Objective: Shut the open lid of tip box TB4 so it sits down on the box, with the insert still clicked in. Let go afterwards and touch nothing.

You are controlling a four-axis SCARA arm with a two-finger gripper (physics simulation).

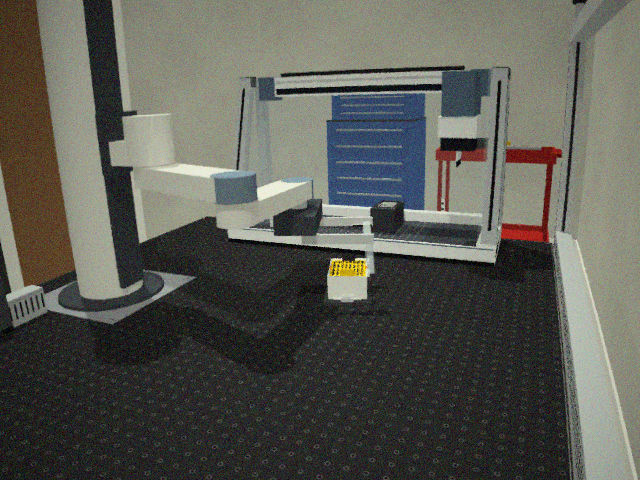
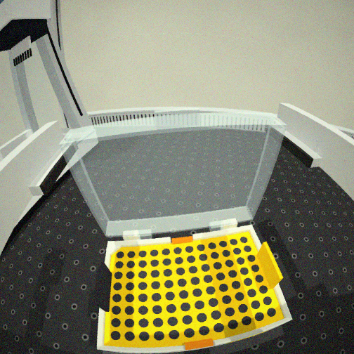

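Seen in the pictures: gripper, fingertip midpoint: [image 1: 373, 229]; arm's base, link origin: [image 1: 112, 295].
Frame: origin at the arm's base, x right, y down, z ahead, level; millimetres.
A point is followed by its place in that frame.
Note:
The tip box [image 1: 347, 288] {x -120, y -46, z 566 mm} [image 2: 103, 331] is white and stands on the dark floor; no TB4 label is readable. Its yellow insert [image 1: 347, 268] {x -178, y -70, z 545 mm} [image 2: 192, 293] sits inside, with orange clips at the front and back rims and a yellow tab at the right side. The clear lid [image 1: 370, 263] {x -135, y -103, z 613 mm} [image 2: 170, 180] stands open, tilted up from the hinges at the back edge. My gripper [image 1: 368, 230] {x -195, y -161, z 601 mm} [image 2: 173, 118] has its two long fingers at the left and right sides of the lid's raised end and is shut on the lid. The exact finger contact is partly hidden.
Behind the box stands a gantry frame [image 1: 434, 251] {x -450, y -41, z 693 mm} with a black block [image 1: 387, 217] {x -515, y -108, z 546 mm} on its base. A blue drawer cabinet [image 1: 376, 160] and a red cart [image 1: 547, 201] stand farther back. The arm's column base [image 1: 173, 281] {x -102, y -13, z 109 mm} is at the left.

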